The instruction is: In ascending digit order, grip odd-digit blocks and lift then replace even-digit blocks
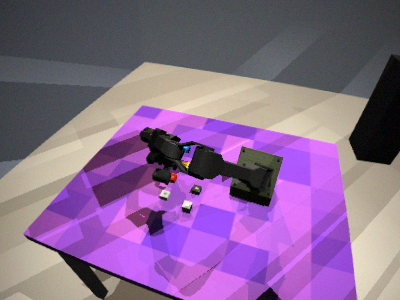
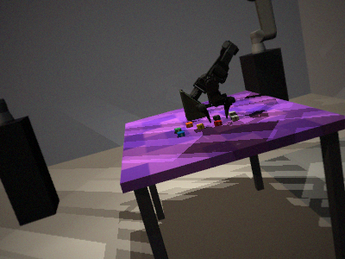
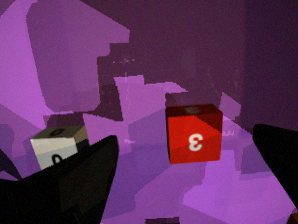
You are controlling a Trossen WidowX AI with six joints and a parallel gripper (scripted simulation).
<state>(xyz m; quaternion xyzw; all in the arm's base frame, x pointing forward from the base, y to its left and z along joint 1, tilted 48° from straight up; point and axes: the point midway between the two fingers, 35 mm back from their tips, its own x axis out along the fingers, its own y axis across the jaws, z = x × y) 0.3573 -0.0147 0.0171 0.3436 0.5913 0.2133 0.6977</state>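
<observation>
Now: the red block 10 mm to the right of my gripper tip and 10 mm below it. The rest, counted from my gripper tip: black block (120 mm behind, 30 mm to the left, 10 mm below); grey block (100 mm behind, 120 mm to the left, 10 mm below); yellow block (40 mm behind, 90 mm to the right, 10 mm below).
</observation>
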